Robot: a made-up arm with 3 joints. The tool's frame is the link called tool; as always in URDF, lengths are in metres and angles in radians.
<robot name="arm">
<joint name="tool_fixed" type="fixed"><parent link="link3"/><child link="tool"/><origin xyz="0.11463 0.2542 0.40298" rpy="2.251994 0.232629 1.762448"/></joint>
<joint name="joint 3" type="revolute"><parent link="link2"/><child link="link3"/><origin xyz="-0.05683 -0.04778 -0.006" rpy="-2.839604 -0.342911 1.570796"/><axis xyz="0 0 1"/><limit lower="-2.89" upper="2.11" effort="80" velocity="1.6"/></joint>
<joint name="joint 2" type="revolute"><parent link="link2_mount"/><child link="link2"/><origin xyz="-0.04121 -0.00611 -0.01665" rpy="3.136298 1.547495 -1.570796"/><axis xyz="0 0 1"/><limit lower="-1.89" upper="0.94" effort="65" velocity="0.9"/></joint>
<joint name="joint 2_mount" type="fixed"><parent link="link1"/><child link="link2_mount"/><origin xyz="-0.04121 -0.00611 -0.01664"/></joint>
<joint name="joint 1" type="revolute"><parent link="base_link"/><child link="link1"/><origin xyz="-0.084 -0.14 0.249" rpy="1.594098 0.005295 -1.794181"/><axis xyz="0 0 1"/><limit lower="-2.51" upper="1.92" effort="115" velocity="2.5"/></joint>
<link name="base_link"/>
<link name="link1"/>
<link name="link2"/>
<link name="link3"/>
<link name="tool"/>
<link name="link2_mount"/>
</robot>
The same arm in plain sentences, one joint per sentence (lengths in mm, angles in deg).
The arm has three revolute joints in a row. What follows holds with every joint at zero, and every direction is one of the base frame's. Joint 1 is mounted 84 mm along -x and 140 mm along -y and 249 mm along +z from the base frame's origin and turns about the direction (-0.974861, 0.221591, -0.023299), from -143.81 to 110.01 deg. Joint 2 is mounted 51 mm along +x and 73 mm along +y and 11 mm along -z from joint 1 and turns about +z, from -108.29 to 53.86 deg. Joint 3 is mounted 66 mm along -x and 34 mm along -y and 6 mm along -z from joint 2 and turns about the direction (-0.218895, 0.378892, -0.899181), from -165.58 to 120.89 deg. The tool frame, which is the frame that the pose is given for, is mounted 178 mm along +x and 229 mm along +y and 395 mm along -z from joint 3; its axes are the base frame's turned by roll -34.78, pitch 7.04 and yaw -21.67 deg (as in URDF: about the fixed x, then y, then z).
